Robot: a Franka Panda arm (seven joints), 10 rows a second.
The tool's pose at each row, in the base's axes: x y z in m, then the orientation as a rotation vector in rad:
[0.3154 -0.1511 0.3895 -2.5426 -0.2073 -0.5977]
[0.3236 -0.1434 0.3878 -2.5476 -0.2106 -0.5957]
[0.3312 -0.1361 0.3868 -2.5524 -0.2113 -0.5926]
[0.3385 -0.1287 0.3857 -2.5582 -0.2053 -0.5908]
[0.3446 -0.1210 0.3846 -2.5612 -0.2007 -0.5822]
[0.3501 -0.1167 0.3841 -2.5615 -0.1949 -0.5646]
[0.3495 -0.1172 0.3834 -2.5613 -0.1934 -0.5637]
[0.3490 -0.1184 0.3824 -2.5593 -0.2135 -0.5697]
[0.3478 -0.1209 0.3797 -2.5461 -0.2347 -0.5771]
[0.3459 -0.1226 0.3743 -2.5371 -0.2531 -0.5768]
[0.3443 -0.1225 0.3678 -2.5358 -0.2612 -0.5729]
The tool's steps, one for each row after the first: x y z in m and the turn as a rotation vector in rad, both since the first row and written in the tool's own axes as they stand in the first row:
[0.0068 -0.0037 0.0084 -0.0040 -0.0031 -0.0025]
[0.0133 -0.0076 0.0157 -0.0077 -0.0064 -0.0028]
[0.0195 -0.0115 0.0231 -0.0135 -0.0078 0.0011]
[0.0247 -0.0160 0.0303 -0.0148 -0.0133 0.0059]
[0.0295 -0.0181 0.0349 -0.0117 -0.0242 0.0140]
[0.0286 -0.0175 0.0350 -0.0114 -0.0245 0.0153]
[0.0277 -0.0161 0.0349 -0.0088 -0.0239 0.0000]
[0.0253 -0.0131 0.0353 0.0041 -0.0201 -0.0150]
[0.0211 -0.0097 0.0378 0.0144 -0.0219 -0.0269]
[0.0168 -0.0073 0.0423 0.0172 -0.0259 -0.0317]

